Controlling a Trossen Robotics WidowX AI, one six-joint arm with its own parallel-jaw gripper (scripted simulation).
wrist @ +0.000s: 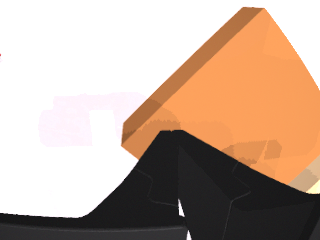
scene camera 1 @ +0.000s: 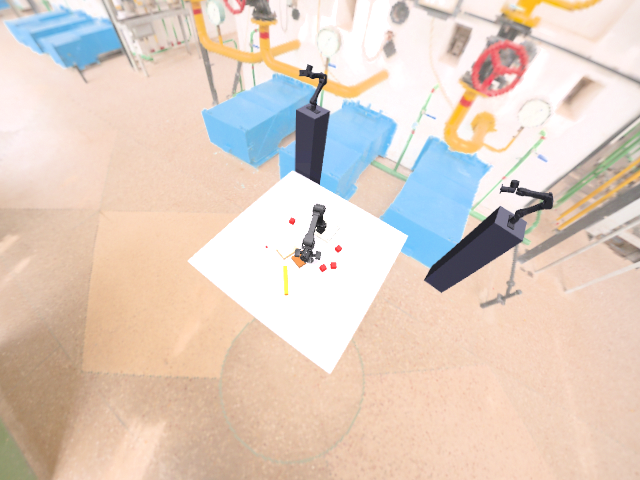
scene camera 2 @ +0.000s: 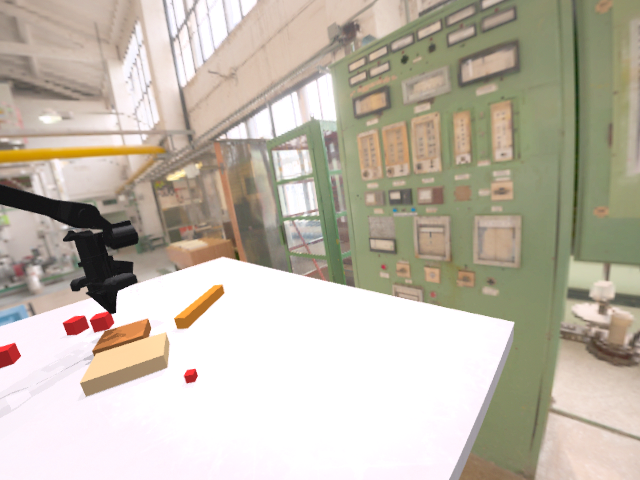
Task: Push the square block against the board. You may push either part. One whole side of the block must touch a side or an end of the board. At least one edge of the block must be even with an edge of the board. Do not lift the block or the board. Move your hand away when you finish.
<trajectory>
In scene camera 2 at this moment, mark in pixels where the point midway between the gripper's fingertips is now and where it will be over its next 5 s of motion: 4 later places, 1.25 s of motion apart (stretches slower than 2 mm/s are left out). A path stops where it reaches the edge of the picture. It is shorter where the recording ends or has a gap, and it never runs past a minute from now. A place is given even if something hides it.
My gripper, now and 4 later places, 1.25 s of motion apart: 113,313; 87,348; 103,348; 80,332; 165,329
</trajectory>
